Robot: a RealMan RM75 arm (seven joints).
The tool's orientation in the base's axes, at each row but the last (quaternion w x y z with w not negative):
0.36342, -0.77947, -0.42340, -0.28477
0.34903, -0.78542, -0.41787, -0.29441
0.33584, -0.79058, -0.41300, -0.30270
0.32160, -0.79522, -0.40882, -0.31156
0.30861, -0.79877, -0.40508, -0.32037
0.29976, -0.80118, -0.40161, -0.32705
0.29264, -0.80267, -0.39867, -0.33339
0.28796, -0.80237, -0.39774, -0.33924
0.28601, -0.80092, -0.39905, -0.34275
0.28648, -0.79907, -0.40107, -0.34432
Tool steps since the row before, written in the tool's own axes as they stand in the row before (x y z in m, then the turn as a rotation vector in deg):
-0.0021, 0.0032, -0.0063, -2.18, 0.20, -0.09
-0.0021, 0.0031, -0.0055, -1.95, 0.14, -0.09
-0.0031, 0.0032, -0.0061, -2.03, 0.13, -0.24
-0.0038, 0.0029, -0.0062, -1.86, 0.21, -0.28
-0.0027, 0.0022, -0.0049, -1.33, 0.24, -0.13
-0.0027, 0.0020, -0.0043, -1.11, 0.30, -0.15
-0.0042, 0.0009, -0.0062, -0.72, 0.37, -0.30
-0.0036, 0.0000, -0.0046, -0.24, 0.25, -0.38
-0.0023, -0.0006, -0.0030, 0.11, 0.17, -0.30
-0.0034, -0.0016, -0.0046, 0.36, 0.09, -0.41
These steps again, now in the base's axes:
0.0009, -0.0072, 0.0010, -0.88, -1.14, -1.65
0.0007, -0.0066, 0.0007, -0.83, -1.01, -1.46
0.0000, -0.0075, 0.0004, -0.90, -1.16, -1.43
-0.0008, -0.0078, 0.0001, -0.76, -1.15, -1.30
-0.0007, -0.0060, 0.0004, -0.45, -0.81, -0.99
-0.0008, -0.0054, 0.0001, -0.31, -0.76, -0.82
-0.0031, -0.0069, 0.0003, -0.11, -0.73, -0.45
-0.0031, -0.0050, 0.0000, -0.02, -0.51, 0.00
-0.0025, -0.0029, 0.0001, 0.09, -0.26, 0.23
-0.0043, -0.0041, 0.0004, 0.10, -0.19, 0.51

